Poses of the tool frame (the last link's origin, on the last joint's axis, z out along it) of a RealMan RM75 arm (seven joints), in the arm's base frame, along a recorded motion.
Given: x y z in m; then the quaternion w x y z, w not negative.
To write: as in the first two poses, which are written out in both.
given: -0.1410, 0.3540, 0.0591, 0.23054, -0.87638, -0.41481, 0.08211
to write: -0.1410, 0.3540, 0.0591, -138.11, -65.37, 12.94
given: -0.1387, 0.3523, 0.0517, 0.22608, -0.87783, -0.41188, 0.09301
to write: -0.1387, 0.3523, 0.0517, -138.66, -65.06, 14.69
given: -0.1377, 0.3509, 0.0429, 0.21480, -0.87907, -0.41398, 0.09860
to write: -0.1377, 0.3509, 0.0429, -139.69, -65.78, 15.67
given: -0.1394, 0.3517, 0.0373, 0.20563, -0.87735, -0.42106, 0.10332
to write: -0.1394, 0.3517, 0.0373, -140.10, -67.23, 16.50
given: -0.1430, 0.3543, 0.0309, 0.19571, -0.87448, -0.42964, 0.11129
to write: -0.1430, 0.3543, 0.0309, -140.38, -68.97, 17.87
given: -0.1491, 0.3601, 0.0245, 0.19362, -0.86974, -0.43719, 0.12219
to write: -0.1491, 0.3601, 0.0245, -139.78, -70.26, 19.64
